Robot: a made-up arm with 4 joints.
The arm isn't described. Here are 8 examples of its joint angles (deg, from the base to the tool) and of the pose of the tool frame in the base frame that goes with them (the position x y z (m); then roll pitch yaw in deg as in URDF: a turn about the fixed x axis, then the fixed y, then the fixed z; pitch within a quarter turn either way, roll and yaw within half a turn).
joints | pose
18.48 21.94 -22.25 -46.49 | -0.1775 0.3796 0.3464 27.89 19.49 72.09
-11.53 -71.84 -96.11 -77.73 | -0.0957 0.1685 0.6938 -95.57 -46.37 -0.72
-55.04 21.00 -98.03 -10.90 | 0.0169 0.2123 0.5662 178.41 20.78 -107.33
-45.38 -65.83 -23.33 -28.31 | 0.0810 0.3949 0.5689 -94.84 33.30 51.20
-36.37 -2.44 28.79 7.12 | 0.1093 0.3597 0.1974 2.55 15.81 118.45
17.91 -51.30 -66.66 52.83 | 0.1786 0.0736 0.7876 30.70 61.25 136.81
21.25 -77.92 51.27 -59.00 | 0.0020 0.5324 0.8528 -84.85 -68.02 139.75
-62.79 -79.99 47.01 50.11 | -0.0357 0.8001 0.3452 43.38 48.42 -104.94
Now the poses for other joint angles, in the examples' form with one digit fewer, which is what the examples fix.
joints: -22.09 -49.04 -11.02 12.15
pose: 0.187 0.378 0.605 -40.5 54.7 97.9
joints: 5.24 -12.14 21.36 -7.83
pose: 0.094 0.478 0.401 -9.0 -17.9 101.8
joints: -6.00 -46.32 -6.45 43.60
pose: 0.258 0.403 0.665 -13.2 52.2 139.8
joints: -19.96 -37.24 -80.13 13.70
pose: 0.045 0.231 0.763 -147.8 69.9 -56.7
